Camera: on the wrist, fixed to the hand. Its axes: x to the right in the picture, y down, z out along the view.
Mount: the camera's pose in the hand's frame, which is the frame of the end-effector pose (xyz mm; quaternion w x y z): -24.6 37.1 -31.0 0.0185 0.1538 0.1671 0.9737
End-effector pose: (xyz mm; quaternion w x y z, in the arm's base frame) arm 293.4 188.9 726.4 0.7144 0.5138 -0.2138 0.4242
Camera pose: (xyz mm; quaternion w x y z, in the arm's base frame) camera 245.2 211.9 716.9 0.4431 0.1597 0.3196 -0.8222
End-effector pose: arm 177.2 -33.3 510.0 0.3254 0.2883 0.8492 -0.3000
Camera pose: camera 206.1 5.3 534.8 0.1119 0.9323 -0.2568 0.2288
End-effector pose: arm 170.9 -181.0 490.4 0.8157 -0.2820 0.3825 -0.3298
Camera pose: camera 145.7 -145.8 457.7 0.3157 0.5478 0.3672 0.6822
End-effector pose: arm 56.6 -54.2 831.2 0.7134 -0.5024 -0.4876 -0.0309
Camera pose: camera 84.2 -70.0 787.2 0.2020 -0.3692 0.5946 0.6851
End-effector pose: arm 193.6 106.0 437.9 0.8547 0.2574 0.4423 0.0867
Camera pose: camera 157.1 139.6 459.8 0.1821 -0.5524 0.0863 -0.8088
